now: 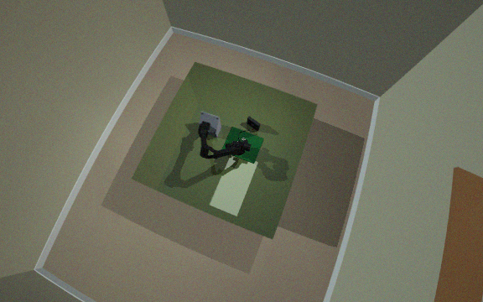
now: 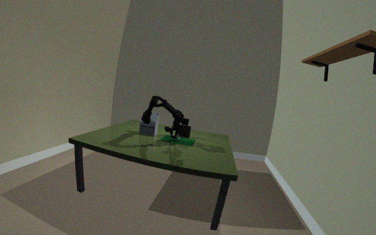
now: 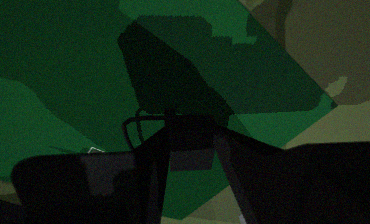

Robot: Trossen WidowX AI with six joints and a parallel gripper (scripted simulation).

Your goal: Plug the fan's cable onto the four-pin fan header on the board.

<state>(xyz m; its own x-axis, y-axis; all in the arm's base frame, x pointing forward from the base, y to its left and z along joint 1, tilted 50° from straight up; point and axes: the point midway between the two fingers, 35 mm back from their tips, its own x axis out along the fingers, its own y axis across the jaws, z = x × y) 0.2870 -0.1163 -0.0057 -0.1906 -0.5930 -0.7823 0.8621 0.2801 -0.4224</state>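
Right now my gripper tip is 9 cm to the right of the four-pin header, 4 cm short of it and 3 cm above it. Round my gripper tip: green board: 5 cm ahead, 4 cm to the left, 4 cm below; black fan: 22 cm to the left, 8 cm ahead, 3 cm above; dark plug: 1 cm to the left.
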